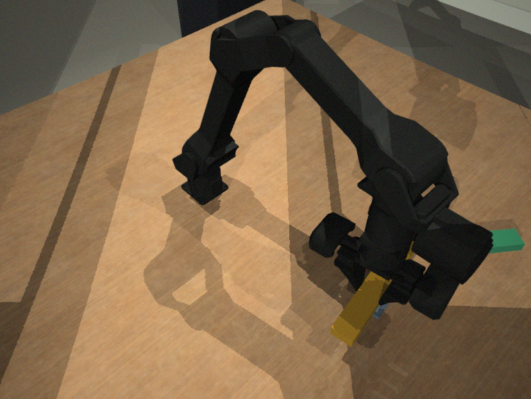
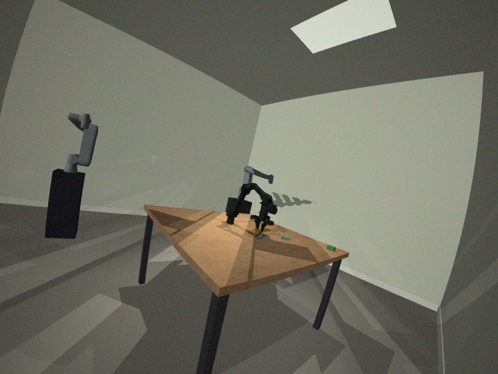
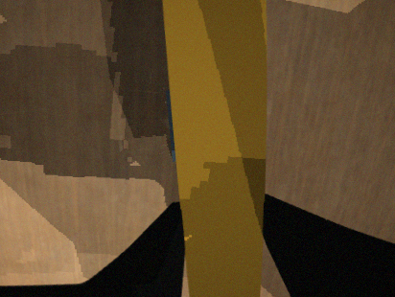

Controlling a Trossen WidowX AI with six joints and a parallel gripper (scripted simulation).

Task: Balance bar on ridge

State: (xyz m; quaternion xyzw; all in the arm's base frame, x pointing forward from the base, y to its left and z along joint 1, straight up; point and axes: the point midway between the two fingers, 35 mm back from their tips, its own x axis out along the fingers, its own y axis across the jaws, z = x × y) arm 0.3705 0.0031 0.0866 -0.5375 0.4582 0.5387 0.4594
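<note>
The yellow bar is 3 cm to the left of my gripper tip.
</note>
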